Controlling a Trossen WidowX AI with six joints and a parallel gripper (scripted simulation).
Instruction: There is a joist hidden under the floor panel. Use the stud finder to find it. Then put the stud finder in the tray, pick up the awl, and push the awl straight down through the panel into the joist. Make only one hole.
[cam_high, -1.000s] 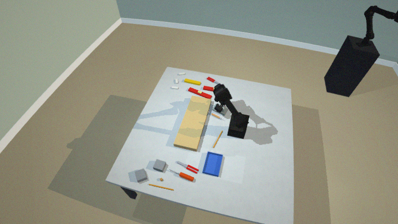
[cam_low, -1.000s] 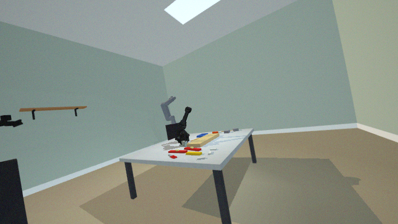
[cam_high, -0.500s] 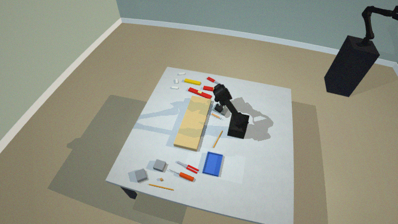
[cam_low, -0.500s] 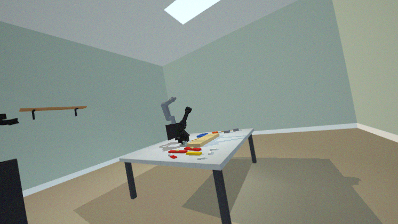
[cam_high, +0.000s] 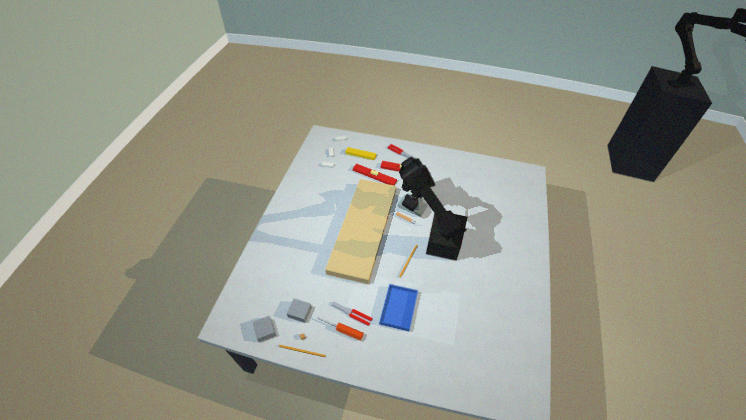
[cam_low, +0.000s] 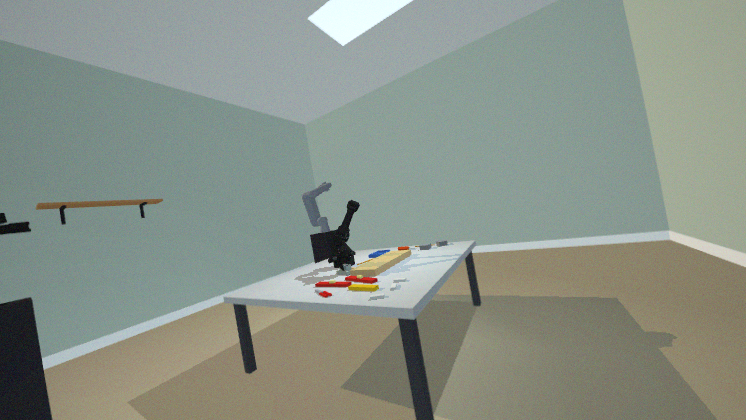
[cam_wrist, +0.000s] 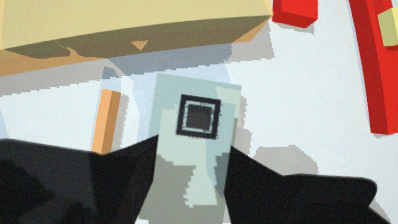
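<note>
Right now the awl is 20 mm behind my gripper tip, 90 mm to the left of it and 20 mm below it. From my gripper tip the other things lie so: square indicator (20 mm ahead, 10 mm to the right, 30 mm above); then stud finder (10 mm ahead, 20 mm above); then yellow bar (330 mm ahead, 270 mm to the right, 20 mm below).
</note>
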